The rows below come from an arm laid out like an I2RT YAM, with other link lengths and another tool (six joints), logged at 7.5 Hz.
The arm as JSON. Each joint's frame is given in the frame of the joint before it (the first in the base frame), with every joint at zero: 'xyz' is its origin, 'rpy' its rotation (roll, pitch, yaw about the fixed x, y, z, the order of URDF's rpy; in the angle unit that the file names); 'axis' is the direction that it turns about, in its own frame. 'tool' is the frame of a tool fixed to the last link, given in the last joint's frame.
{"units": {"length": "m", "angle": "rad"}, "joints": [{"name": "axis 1", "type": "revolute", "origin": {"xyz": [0.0, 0.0, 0.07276], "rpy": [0.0, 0.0, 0.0]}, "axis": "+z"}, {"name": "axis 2", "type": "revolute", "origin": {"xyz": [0.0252, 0.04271, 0.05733], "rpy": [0.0, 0.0, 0.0]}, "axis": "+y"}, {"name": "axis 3", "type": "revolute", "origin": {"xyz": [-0.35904, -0.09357, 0.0], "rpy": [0.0, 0.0, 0.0]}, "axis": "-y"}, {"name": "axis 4", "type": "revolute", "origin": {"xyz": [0.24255, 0.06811, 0.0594], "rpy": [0.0, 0.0, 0.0]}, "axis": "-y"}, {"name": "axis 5", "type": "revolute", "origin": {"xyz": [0.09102, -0.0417, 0.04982], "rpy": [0.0, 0.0, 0.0]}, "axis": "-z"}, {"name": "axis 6", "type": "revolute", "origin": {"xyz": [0.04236, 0.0, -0.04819], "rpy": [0.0, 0.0, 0.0]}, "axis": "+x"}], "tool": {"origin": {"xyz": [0.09, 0.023, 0.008], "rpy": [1.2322, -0.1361, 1.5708]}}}
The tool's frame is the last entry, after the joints.
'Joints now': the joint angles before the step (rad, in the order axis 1, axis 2, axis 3, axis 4, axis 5, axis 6). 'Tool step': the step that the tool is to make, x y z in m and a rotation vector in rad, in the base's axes. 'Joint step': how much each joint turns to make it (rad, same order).
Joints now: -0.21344, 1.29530, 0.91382, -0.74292, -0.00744, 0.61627
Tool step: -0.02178, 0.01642, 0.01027, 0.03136, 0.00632, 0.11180
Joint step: -0.00001, -0.06294, 0.00994, -0.08968, -0.07401, -0.08889
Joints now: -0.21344, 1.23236, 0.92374, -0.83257, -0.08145, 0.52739
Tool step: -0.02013, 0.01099, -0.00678, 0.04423, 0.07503, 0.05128
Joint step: 0.00000, -0.01182, -0.00227, -0.09614, -0.04463, -0.03739
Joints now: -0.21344, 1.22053, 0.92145, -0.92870, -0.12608, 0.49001
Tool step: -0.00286, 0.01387, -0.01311, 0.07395, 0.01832, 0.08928
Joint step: -0.00002, 0.02022, -0.04004, 0.01563, -0.09308, -0.06411
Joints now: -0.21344, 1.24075, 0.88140, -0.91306, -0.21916, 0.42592
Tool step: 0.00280, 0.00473, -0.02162, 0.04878, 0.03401, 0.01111
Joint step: 0.00002, 0.04500, -0.05721, 0.05873, -0.04196, 0.00040
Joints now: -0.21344, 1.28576, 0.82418, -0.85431, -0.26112, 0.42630
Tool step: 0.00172, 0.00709, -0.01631, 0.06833, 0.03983, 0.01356
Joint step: 0.00002, 0.04997, -0.03549, 0.03204, -0.05989, 0.00001
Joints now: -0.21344, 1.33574, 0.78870, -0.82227, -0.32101, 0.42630
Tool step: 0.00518, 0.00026, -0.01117, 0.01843, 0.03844, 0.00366
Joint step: 0.00038, 0.05227, -0.00421, 0.01451, -0.01030, -0.00153
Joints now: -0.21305, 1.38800, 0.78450, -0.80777, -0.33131, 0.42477
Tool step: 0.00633, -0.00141, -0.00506, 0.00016, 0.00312, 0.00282
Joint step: -0.00037, 0.02824, -0.00001, 0.02405, 0.00000, -0.00342
